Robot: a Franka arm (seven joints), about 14 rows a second.
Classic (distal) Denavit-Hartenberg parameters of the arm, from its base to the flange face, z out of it. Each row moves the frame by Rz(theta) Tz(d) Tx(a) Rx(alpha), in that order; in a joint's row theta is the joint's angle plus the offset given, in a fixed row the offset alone. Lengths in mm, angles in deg.
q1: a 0  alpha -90  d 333  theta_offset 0
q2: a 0  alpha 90  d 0  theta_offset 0
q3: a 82.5  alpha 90  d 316  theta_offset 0
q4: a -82.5  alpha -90  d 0  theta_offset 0
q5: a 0  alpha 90  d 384  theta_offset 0
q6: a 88  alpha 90  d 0  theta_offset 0
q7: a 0  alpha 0  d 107  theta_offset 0
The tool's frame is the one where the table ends.
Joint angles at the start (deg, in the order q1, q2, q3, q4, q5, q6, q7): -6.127, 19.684, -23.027, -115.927, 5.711, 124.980, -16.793
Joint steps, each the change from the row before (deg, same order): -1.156, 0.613, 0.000, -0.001, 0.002, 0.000, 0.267; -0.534, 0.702, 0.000, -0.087, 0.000, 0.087, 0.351; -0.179, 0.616, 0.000, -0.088, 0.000, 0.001, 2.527; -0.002, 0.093, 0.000, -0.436, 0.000, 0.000, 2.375; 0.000, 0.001, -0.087, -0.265, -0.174, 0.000, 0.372; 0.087, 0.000, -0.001, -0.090, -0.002, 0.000, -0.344; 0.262, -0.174, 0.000, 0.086, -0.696, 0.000, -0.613; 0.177, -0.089, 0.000, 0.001, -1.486, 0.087, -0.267
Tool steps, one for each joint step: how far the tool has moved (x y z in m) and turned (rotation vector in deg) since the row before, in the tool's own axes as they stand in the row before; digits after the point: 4 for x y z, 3 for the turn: -0.0023, 0.0114, 0.0064, 0.097, -0.623, 1.415; -0.0010, 0.0053, 0.0074, -0.027, -0.702, 0.892; -0.0004, 0.0017, 0.0066, -0.067, -0.694, 2.718; -0.0020, -0.0001, 0.0043, 0.048, -0.519, 2.414; -0.0014, 0.0010, 0.0020, -0.118, -0.285, 0.379; -0.0003, -0.0009, 0.0006, -0.008, -0.086, -0.422; 0.0005, -0.0021, -0.0025, -0.583, 0.150, -1.277; 0.0002, -0.0008, -0.0011, -1.224, -0.071, -1.294
